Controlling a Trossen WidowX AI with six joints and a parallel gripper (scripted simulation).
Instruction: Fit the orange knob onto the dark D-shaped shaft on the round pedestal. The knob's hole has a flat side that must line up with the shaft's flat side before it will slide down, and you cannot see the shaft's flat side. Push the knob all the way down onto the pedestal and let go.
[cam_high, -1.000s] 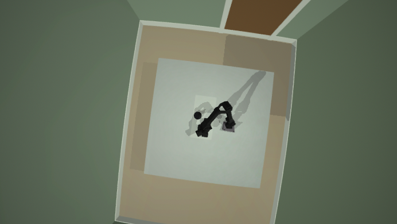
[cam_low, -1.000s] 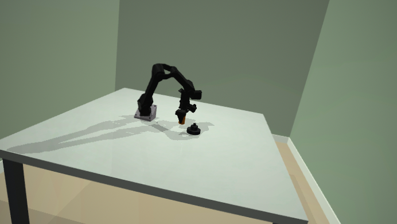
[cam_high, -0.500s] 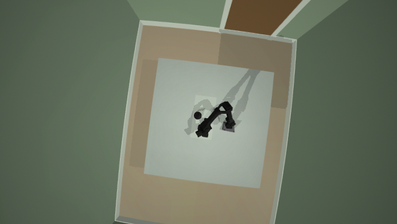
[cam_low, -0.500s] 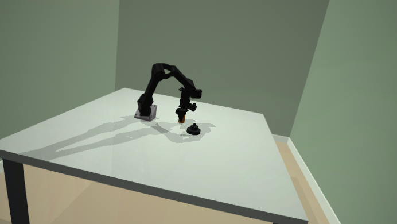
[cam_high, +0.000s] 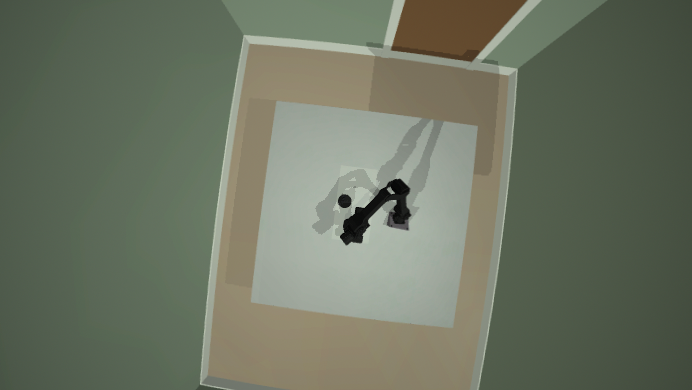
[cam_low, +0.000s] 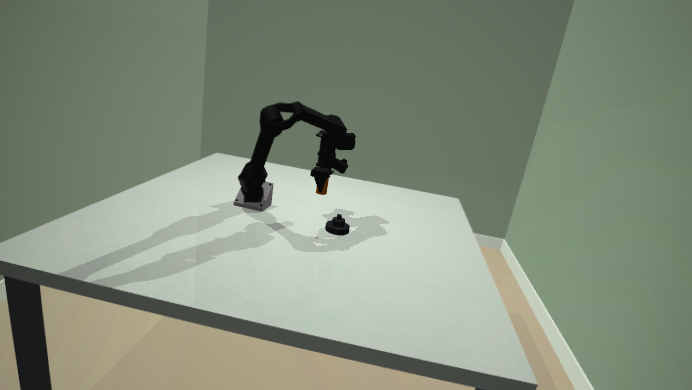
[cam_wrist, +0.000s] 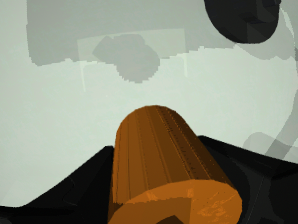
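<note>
My gripper tip is 80 mm short of the round dark pedestal, 120 mm to the left of it and 60 mm above it. The rest, counted from my gripper tip: orange knob 20 mm above.
</note>
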